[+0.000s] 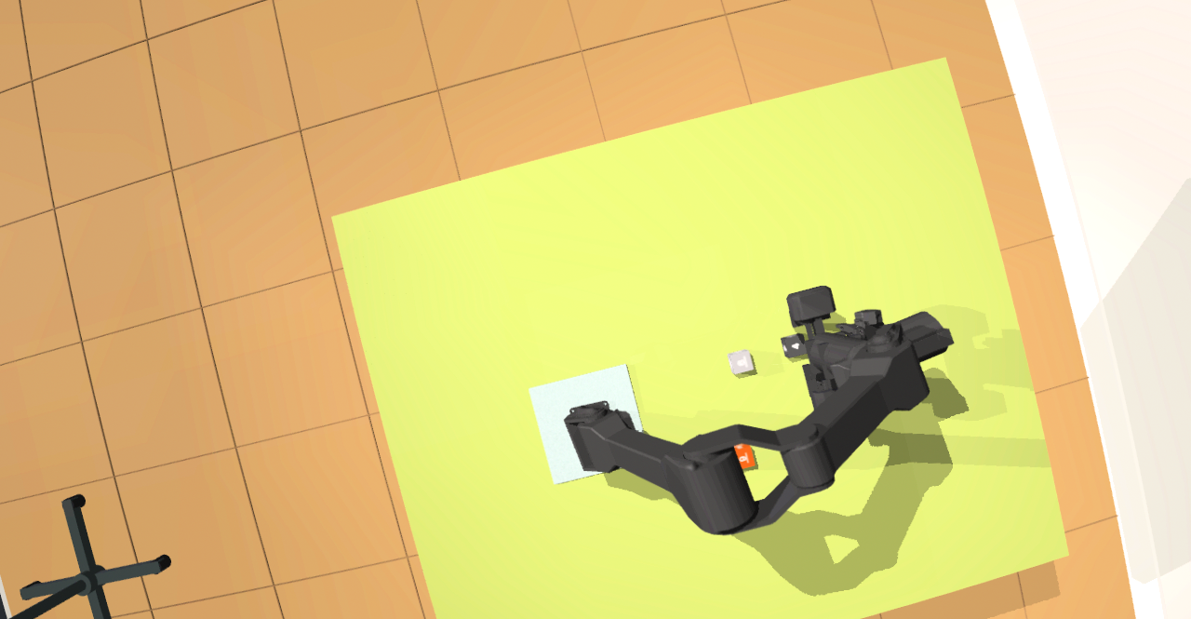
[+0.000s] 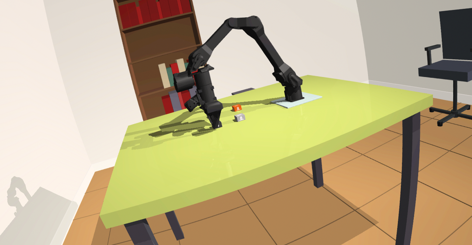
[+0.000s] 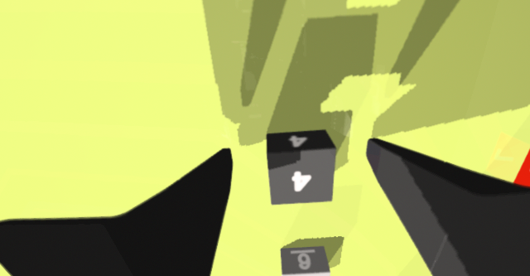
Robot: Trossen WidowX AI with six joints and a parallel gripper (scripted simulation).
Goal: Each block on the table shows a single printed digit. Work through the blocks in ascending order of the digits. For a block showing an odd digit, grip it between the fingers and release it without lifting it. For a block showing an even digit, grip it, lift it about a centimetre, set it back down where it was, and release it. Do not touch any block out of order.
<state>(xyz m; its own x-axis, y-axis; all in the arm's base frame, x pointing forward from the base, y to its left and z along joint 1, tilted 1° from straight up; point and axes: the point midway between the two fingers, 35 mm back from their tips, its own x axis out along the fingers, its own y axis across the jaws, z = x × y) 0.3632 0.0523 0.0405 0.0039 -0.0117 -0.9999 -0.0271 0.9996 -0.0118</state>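
My gripper tip is 100 mm past the grey block and 10 mm to the left of it. Round my gripper tip: red block (20 mm behind, 160 mm to the right); black block (10 mm behind); orange block (130 mm behind, 160 mm to the right).
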